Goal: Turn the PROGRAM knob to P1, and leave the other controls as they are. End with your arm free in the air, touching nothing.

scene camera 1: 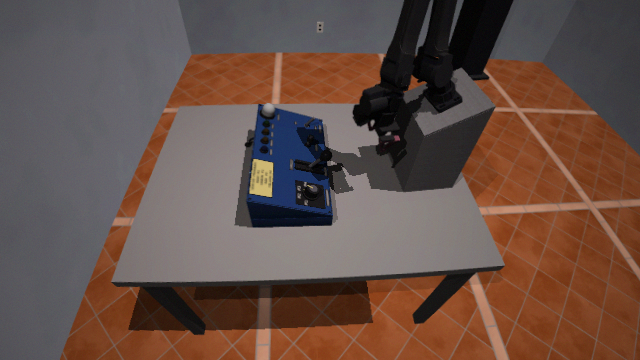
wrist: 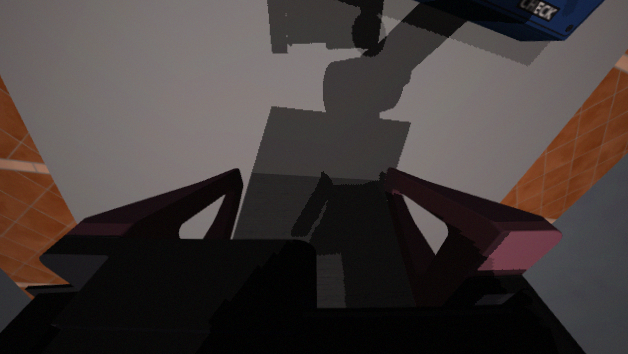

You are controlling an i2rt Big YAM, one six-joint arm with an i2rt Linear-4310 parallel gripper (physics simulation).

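Where they show: gripper, fingertip midpoint: (scene camera 1: 376,140) (wrist: 313,176); arm's base, origin of the base link: (scene camera 1: 442,97).
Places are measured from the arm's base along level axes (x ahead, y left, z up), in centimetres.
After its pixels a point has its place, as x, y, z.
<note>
The PROGRAM knob (scene camera 1: 312,191) @(46.9, 13.1, -21.3) is black and sits at the near right corner of the blue control panel (scene camera 1: 285,145) @(51.5, -10.8, -21.9) (wrist: 575,22) @(34.3, -28.8, -26.5). Its small pale yellow mark points up and to the left in the scene view, toward the P4 end of the labels; the exact setting is too small to tell. The knob does not show in the wrist view. My gripper (scene camera 1: 381,135) @(22.8, 3.0, -12.8) (wrist: 313,176) @(22.8, 3.0, -12.8) is open and empty. It hangs in the air right of the panel, beside the grey pedestal, apart from the controls.
The grey pedestal (scene camera 1: 440,150) @(3.3, 12.3, -12.1) carries the arm's base on the table (scene camera 1: 310,255) @(51.0, 29.0, -33.1). A black-balled lever (scene camera 1: 325,155) @(39.9, 2.0, -17.2) stands beyond the knob. A small joystick (scene camera 1: 311,140) @(41.7, -10.7, -21.2), a toggle, dark buttons, a white dome (scene camera 1: 268,110) @(55.5, -25.3, -15.9) and a yellow label (scene camera 1: 261,178) @(62.1, 5.9, -19.4) are on the panel.
</note>
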